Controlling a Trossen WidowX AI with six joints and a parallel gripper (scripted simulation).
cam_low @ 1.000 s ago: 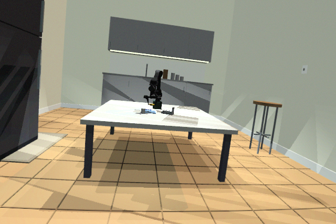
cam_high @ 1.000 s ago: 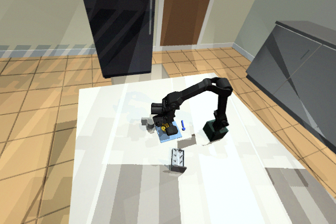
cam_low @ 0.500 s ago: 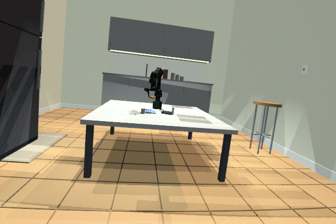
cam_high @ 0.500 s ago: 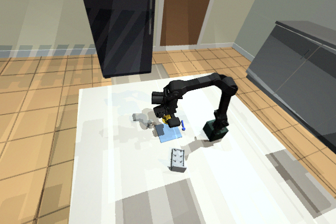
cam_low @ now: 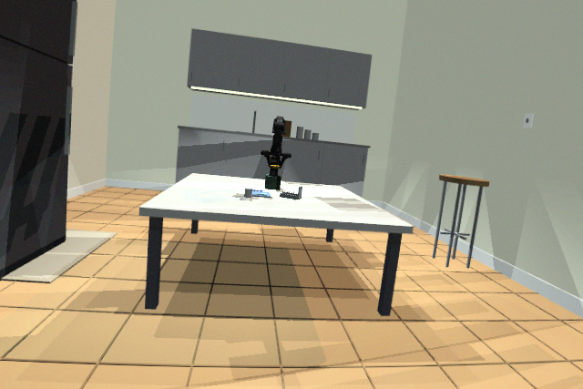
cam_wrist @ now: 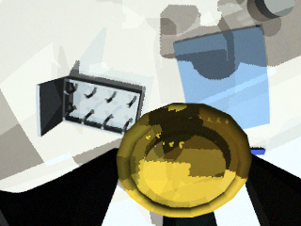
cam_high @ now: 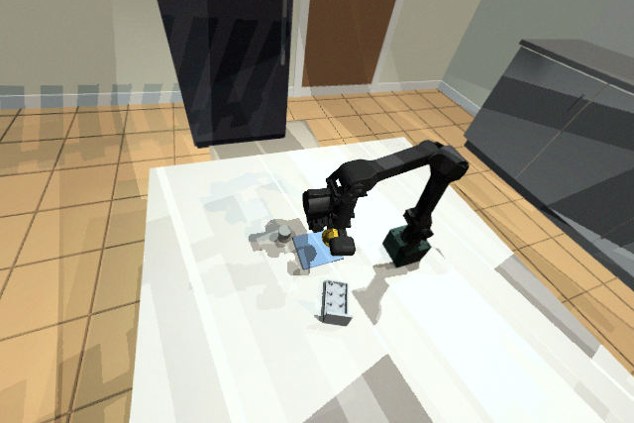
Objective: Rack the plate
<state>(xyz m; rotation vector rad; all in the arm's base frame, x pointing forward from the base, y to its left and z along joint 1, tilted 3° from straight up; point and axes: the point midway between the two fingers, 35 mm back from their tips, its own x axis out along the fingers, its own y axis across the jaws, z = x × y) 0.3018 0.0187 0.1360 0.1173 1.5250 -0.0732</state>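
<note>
Right now the grey dish rack is 16 cm below my gripper tip, 12 cm to the left of it and 1 cm behind it. Also, from my gripper tip: blue spoon: 18 cm below, 11 cm behind, 10 cm to the right; yellow plate: 1 cm above; white cup: 15 cm below, 14 cm to the right, 12 cm ahead.
</note>
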